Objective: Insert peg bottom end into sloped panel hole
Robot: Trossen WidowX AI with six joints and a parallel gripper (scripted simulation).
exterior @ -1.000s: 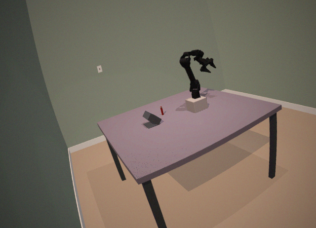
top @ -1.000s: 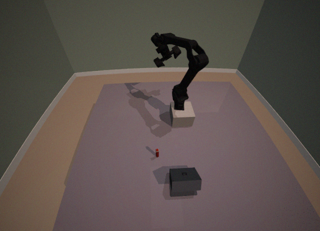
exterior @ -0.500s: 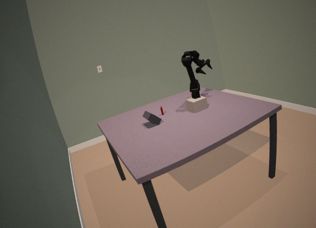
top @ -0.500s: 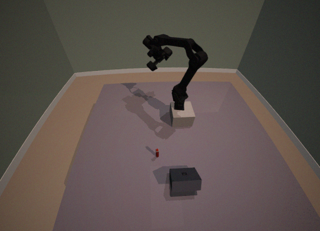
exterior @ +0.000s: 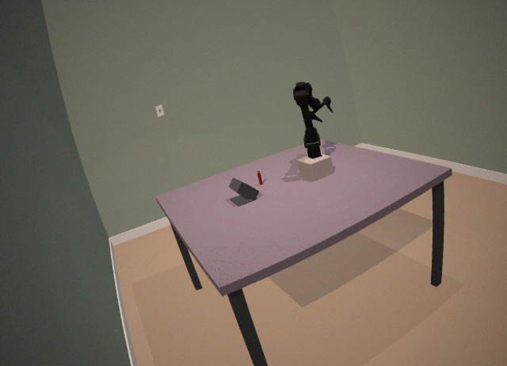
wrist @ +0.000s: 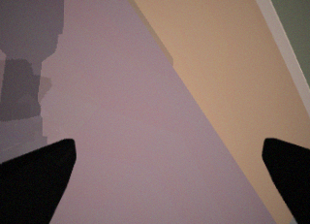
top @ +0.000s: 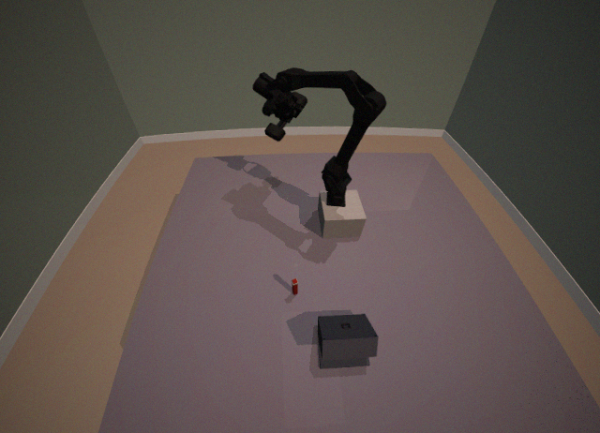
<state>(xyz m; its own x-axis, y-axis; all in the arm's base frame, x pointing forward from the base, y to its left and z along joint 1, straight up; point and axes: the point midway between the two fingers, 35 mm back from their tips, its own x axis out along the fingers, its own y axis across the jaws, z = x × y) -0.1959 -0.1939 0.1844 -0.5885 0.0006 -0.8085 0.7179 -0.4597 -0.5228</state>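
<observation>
Right now my gripper tip is 530 mm short of the red peg, 80 mm to the right of it and 200 mm above it. From my gripper tip the other things lie so: dark grey sloped panel (660 mm ahead, 220 mm to the left, 200 mm below).
</observation>
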